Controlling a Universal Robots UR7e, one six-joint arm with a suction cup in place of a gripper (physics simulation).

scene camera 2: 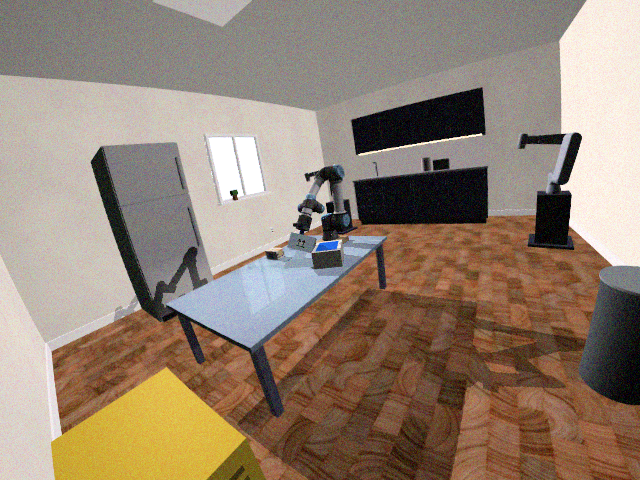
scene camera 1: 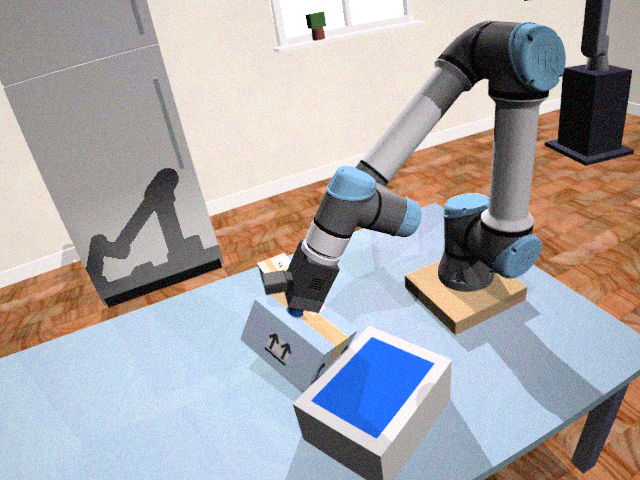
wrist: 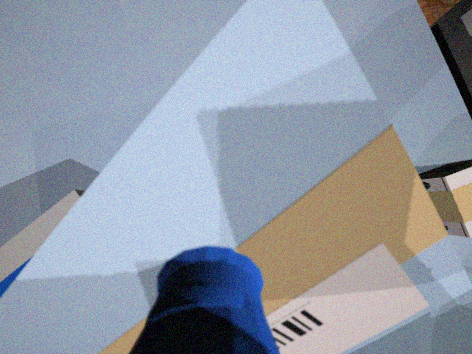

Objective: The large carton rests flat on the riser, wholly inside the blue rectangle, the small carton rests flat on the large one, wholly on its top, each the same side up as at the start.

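There's a small carton [wrist: 441,183] resting on the table. A large carton [scene camera 1: 301,349], which you also get in the wrist view [wrist: 272,143], is still resting on a white riser [wrist: 27,242], and stuck to that large carton is the suction cup [wrist: 216,266].
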